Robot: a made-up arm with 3 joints. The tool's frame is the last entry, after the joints. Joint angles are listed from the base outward.
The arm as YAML. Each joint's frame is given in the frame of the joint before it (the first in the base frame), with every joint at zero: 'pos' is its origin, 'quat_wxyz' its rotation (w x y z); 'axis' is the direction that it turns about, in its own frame. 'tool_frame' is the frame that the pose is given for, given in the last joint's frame.
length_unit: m
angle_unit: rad
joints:
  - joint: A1
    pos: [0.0, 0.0, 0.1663]
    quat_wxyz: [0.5, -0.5, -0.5, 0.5]
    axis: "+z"
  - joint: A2
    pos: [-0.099, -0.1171, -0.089]
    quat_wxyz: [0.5, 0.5, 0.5, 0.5]
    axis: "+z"
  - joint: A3
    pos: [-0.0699, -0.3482, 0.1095]
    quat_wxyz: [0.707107, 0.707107, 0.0, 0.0]
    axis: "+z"
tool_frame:
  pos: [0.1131, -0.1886, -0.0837]
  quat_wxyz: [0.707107, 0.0, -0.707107, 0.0]
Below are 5 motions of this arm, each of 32 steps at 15 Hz.
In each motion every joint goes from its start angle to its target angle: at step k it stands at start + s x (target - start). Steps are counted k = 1, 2, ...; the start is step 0. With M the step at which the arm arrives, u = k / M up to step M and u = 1 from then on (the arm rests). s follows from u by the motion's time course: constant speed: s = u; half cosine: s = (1 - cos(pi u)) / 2; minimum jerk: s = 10 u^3 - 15 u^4 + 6 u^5.
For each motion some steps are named. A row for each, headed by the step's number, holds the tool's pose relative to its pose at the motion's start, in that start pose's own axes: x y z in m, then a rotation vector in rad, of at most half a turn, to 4 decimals.
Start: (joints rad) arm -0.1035 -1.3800 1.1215
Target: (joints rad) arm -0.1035 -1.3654 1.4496
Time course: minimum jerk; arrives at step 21
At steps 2, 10, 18, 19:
2: 0.0000 0.0003 -0.0005 0.0024 0.0000 -0.0001
10: -0.0010 0.0174 -0.0276 0.1494 0.0024 -0.0062
18: -0.0019 0.0418 -0.0553 0.3205 0.0041 -0.0137
19: -0.0019 0.0427 -0.0561 0.3256 0.0041 -0.0140

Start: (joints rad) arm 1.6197 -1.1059 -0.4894
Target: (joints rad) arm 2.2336 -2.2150 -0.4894
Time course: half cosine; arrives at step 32
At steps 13, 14, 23, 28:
13: -0.0105 0.0246 0.1413 -0.0581 -0.4454 0.0023
14: -0.0159 0.0289 0.1583 -0.0596 -0.5057 0.0047
23: -0.0942 0.0634 0.2745 -0.0061 -1.0266 0.0412
28: -0.1298 0.0712 0.2991 0.0424 -1.2033 0.0585

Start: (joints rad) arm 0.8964 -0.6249 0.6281
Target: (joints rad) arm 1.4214 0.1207 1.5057
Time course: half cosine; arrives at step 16
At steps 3, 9, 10, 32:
3: -0.0077 0.0056 -0.0289 0.0372 0.0647 -0.0193
9: -0.0970 0.0207 -0.1701 0.2241 0.3737 -0.2652
10: -0.1176 0.0208 -0.1886 0.2502 0.4089 -0.3297
32: -0.1849 0.0171 -0.2351 0.3177 0.4654 -0.5686

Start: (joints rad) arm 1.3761 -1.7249 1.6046
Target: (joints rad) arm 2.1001 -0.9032 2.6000
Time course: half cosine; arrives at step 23
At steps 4, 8, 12, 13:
4: -0.0148 -0.0064 -0.0332 0.0789 0.0480 -0.0633
8: -0.0639 -0.0155 -0.1139 0.2752 0.1564 -0.2516
12: -0.1409 -0.0143 -0.1983 0.4910 0.2463 -0.5344
13: -0.1612 -0.0125 -0.2156 0.5363 0.2581 -0.6107

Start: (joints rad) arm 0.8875 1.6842 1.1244
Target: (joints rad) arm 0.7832 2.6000 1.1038
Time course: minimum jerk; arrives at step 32
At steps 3, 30, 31, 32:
3: -0.0010 -0.0015 -0.0008 -0.0002 0.0035 -0.0056
30: -0.2234 -0.1439 -0.0512 -0.0773 0.4840 -0.7795
31: -0.2240 -0.1440 -0.0512 -0.0775 0.4850 -0.7810
32: -0.2240 -0.1440 -0.0512 -0.0775 0.4851 -0.7812

